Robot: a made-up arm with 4 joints. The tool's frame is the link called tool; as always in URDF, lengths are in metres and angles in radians. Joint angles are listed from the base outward. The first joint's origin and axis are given. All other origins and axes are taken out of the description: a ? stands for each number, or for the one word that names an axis. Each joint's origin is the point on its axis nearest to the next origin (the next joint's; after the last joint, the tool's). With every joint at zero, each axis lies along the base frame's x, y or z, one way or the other. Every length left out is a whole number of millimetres.
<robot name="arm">
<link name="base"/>
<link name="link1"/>
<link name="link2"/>
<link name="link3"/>
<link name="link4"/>
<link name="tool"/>
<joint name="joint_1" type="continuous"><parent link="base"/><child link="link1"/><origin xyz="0.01 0 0.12" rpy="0 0 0"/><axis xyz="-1 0 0"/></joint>
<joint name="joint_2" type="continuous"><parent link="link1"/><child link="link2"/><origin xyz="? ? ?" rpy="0 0 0"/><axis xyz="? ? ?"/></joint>
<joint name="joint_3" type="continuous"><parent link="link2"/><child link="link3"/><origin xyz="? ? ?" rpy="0 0 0"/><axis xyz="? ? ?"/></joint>
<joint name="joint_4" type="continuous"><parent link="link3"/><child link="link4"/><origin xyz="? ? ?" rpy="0 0 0"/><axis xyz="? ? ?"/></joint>
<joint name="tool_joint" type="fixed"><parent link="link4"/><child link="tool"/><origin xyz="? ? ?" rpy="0 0 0"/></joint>
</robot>
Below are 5 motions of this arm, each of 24 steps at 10 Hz.
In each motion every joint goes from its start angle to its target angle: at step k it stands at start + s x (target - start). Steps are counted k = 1, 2, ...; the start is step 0. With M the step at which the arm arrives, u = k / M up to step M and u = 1 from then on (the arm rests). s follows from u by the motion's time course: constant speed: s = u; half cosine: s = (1 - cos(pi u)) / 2; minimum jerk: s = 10 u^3 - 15 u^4 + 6 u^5.
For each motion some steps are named. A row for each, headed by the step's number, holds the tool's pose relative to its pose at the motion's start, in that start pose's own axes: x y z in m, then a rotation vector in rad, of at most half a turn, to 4 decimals.
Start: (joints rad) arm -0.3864 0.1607 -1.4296 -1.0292
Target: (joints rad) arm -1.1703 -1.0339 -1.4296 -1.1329
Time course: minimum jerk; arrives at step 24
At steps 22, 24:
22: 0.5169 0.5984 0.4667 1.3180 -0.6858 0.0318
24: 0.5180 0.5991 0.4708 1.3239 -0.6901 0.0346

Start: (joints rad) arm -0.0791 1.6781 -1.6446 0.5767
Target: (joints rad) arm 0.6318 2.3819 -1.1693 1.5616
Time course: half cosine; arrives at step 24
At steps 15, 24:
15: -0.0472 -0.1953 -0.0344 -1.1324 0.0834 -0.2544
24: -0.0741 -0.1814 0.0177 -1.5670 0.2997 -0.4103

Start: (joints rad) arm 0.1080 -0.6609 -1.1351 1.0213
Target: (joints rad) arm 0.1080 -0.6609 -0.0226 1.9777
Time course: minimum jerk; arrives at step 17
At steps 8, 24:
8: -0.0172 -0.2585 0.1111 -0.4168 0.1648 0.4707
24: 0.2019 -0.4702 0.2572 -0.8528 0.0821 1.1492

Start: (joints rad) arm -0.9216 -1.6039 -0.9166 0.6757
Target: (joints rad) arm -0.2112 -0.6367 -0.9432 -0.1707
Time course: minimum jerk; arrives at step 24
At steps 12, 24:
12: -0.1710 0.0444 -0.0536 -0.0089 0.4016 -0.0534
24: -0.3786 -0.0137 -0.0955 -0.1195 0.6676 -0.1212

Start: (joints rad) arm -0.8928 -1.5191 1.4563 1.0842
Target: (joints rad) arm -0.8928 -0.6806 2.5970 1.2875
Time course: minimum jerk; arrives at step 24
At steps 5, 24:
5: -0.0139 -0.0266 0.0195 0.0408 0.0377 0.0633
24: 0.0436 -0.4698 -0.0540 0.6122 0.0409 1.1240

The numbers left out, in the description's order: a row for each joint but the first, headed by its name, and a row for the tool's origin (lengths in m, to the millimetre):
joint_2: xyz 0 0.26 0.03, axis 0 0 -1
joint_3: xyz 0.1 0.3 0, axis 0 1 0
joint_4: xyz -0.34 0 -0.08, axis -1 0 0
tool: xyz 0 0.01 -0.26

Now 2 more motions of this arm.
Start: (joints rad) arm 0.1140 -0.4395 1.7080 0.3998
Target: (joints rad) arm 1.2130 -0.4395 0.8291 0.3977
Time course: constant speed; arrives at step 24
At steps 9, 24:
9: 0.2728 0.0905 0.0036 -0.0095 0.0064 -0.4018
24: 0.6695 -0.0284 -0.1732 -0.2927 0.0548 -1.0022

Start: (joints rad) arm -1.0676 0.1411 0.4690 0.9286
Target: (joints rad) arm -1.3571 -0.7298 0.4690 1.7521
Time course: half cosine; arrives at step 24
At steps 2, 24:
2: -0.0021 -0.0072 -0.0031 -0.0164 -0.0120 0.0097
24: 0.0319 -0.3774 -0.0771 -0.9004 -0.9297 0.1258

